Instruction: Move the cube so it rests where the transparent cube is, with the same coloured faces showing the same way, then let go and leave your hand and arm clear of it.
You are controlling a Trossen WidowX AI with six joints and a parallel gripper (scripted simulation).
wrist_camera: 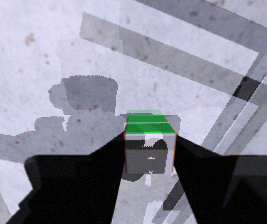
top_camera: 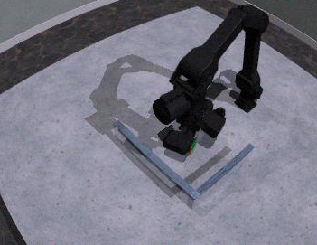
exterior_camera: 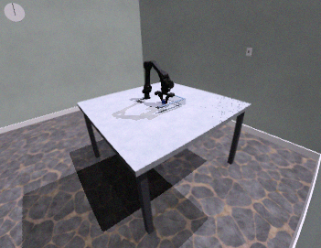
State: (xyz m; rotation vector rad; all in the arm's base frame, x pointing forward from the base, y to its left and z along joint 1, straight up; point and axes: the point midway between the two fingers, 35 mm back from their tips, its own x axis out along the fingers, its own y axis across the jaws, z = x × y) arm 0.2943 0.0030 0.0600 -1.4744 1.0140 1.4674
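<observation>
The transparent cube lies 4 cm below my hand. Also, from my hand: bar 12 cm ahead, 2 cm below.
</observation>
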